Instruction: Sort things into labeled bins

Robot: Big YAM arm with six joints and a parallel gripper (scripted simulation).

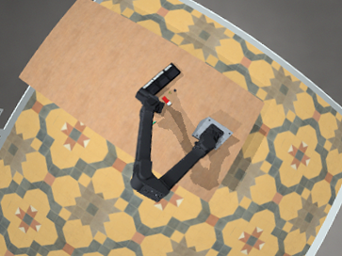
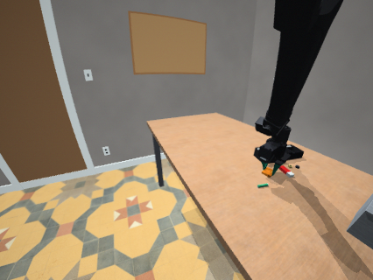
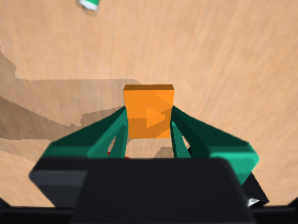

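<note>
My gripper is now 10 mm above the orange block. The rest, counted from my hand: black nut (40 mm behind, 170 mm to the right, 10 mm below); then green battery (50 mm behind, 90 mm to the left, 10 mm below); then yellow nut (20 mm behind, 140 mm to the right, 10 mm below).
</note>
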